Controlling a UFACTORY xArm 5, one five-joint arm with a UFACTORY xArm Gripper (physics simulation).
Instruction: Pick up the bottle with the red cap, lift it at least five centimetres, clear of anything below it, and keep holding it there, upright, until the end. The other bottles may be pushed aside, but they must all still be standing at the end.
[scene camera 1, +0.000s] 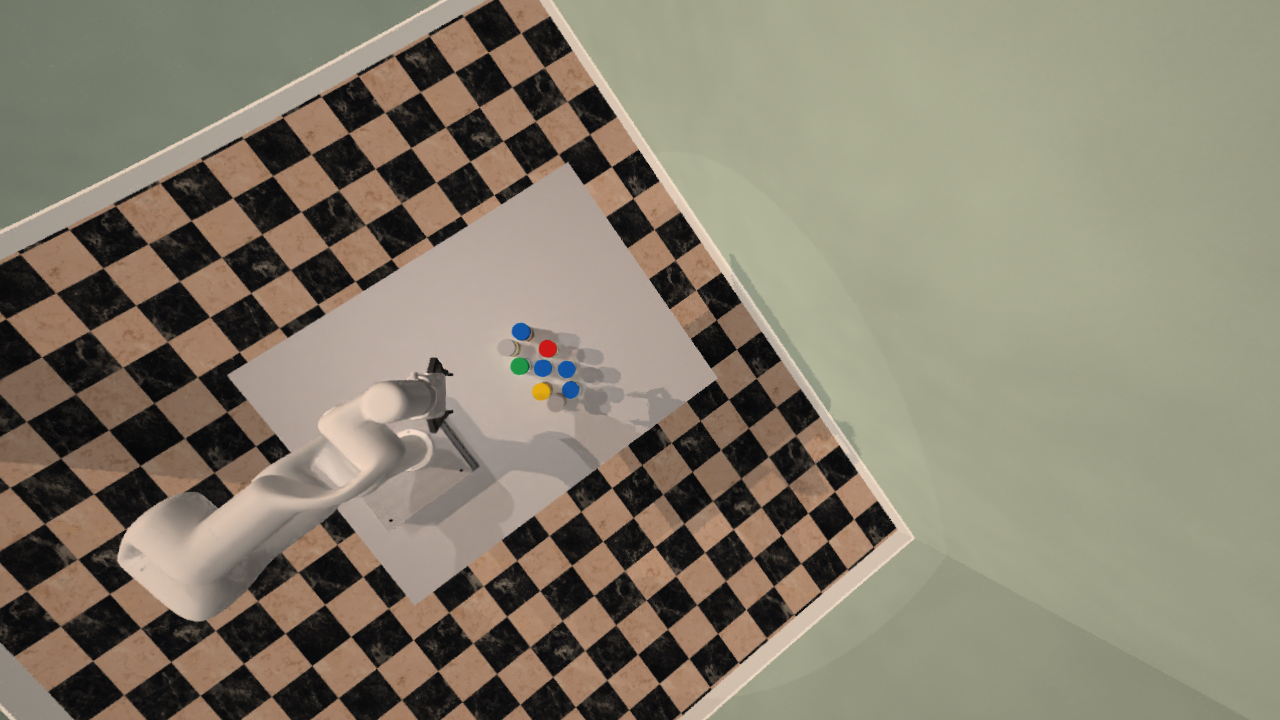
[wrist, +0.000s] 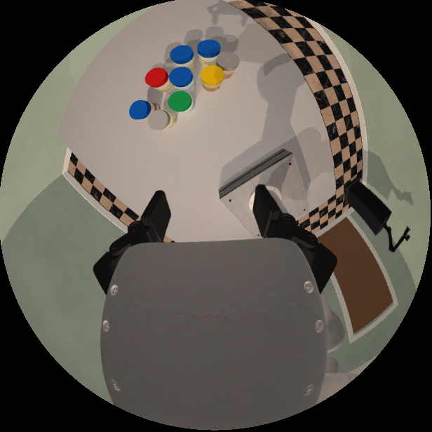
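What I see here is my own gripper (scene camera 1: 446, 393), and the wrist view shows me the same gripper (wrist: 210, 199) as well.
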